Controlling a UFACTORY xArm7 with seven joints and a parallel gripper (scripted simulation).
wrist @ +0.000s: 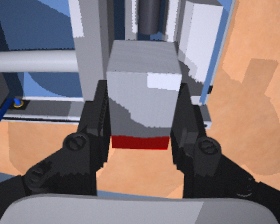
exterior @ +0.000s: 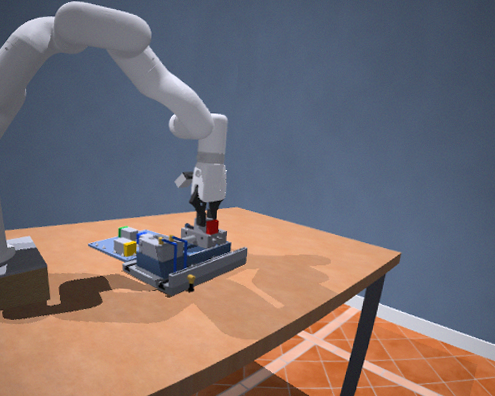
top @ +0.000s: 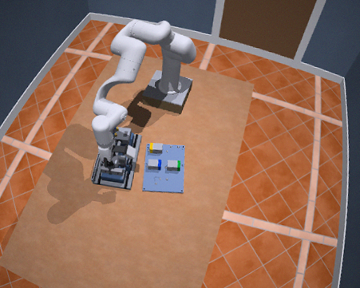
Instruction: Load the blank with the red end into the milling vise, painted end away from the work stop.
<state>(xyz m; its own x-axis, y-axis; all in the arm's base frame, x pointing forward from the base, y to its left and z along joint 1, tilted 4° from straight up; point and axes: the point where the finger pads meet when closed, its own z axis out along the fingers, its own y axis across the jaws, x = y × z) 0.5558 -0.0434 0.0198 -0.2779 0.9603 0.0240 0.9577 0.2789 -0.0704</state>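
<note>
The red-ended blank lies 20 mm below my hand. The rest, counted from my hand: hosed block: 160 mm behind, 40 mm to the right, 50 mm below; then work stop rod: 10 mm behind, 50 mm to the left, 40 mm below; then grey end block: 30 mm behind, 50 mm below.
</note>
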